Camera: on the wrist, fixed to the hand. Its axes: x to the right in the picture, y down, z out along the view.
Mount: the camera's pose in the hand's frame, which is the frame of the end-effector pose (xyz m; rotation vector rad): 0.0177 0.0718 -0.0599 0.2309 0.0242 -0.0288
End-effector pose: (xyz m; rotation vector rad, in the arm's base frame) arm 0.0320 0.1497 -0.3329 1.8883 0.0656 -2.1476
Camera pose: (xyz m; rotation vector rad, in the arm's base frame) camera 0.1050 0.0906 -0.3481 2.0488 -0.1581 -2.2345
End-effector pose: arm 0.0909 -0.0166 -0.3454 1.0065 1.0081 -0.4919
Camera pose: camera 0.1251 0.0719 -0.3374 1.2068 1.0040 -0.6317
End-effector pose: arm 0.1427 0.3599 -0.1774 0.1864 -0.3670 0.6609
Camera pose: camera 0.1268 0.4426 -0.2218 0.4024 -0.2637 0.6760
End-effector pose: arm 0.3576 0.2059 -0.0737 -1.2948 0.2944 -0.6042
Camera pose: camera 0.3585 0.1580 -0.1559 -1.0717 0.2191 -0.6588
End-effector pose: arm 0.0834 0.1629 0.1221 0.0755 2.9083 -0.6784
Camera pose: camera 0.0637 0.2541 0.1410 0.0687 2.8453 -1.0224
